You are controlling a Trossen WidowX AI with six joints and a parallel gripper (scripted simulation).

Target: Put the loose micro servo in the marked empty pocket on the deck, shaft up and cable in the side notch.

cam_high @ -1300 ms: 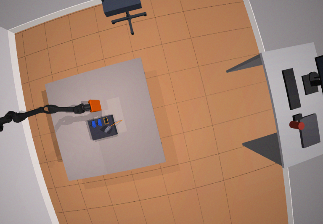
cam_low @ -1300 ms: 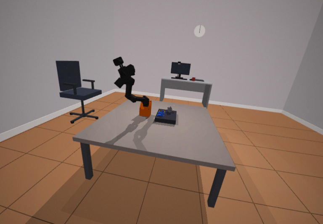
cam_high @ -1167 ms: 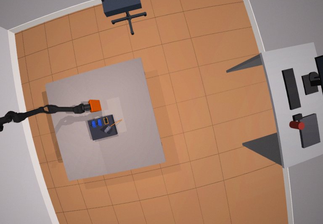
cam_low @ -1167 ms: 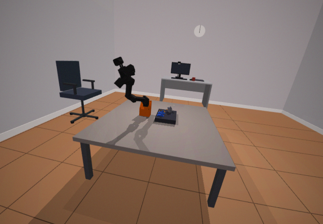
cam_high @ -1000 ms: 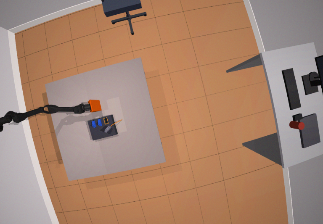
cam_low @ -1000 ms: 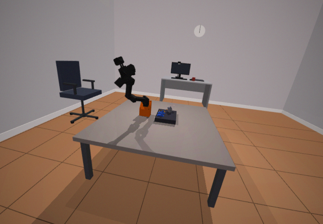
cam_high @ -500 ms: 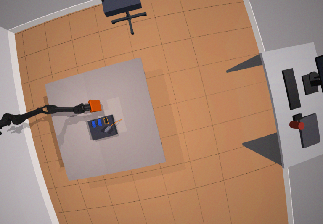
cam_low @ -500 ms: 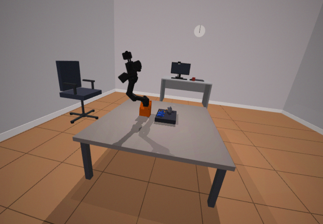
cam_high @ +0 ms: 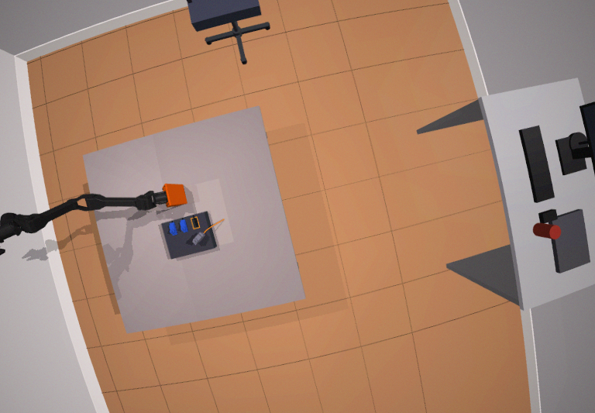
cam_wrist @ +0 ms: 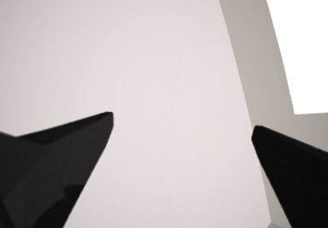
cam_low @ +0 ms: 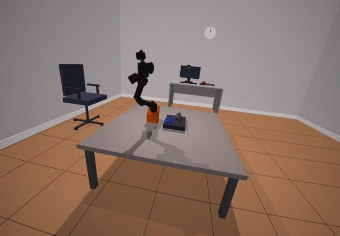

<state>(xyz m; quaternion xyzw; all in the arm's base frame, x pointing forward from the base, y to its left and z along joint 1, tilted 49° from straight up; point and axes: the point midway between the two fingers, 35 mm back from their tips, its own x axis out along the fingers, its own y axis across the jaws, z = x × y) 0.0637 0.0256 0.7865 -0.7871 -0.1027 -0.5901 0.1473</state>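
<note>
Right now the dark robot deck is 24 cm ahead of my gripper tip, 62 cm to the left of it and 67 cm below it.
</note>
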